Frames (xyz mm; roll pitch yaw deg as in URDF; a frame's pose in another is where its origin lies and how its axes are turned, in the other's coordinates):
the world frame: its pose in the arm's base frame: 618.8 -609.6 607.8 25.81 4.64 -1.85
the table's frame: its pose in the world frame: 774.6 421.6 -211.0 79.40 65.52 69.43
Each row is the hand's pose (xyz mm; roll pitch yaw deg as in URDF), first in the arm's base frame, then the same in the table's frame.
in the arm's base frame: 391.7 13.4 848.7 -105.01 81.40 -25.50
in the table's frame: -191.5 115.6 -1050.9 -92.82 -13.73 -50.30
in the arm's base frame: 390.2 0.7 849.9 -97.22 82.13 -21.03
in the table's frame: -201.9 108.2 -1049.5 -89.64 -13.12 -49.52
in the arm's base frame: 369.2 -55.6 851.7 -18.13 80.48 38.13
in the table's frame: -247.3 69.5 -1056.8 -70.97 -11.15 -40.87
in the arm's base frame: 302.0 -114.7 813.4 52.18 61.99 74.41
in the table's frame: -273.7 -11.2 -1104.4 -38.58 -5.62 -20.34
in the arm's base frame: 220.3 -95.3 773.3 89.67 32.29 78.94
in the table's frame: -242.4 -47.2 -1184.3 -6.19 -0.69 9.15
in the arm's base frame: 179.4 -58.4 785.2 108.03 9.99 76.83
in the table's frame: -227.6 -24.3 -1233.6 12.72 -0.49 31.53
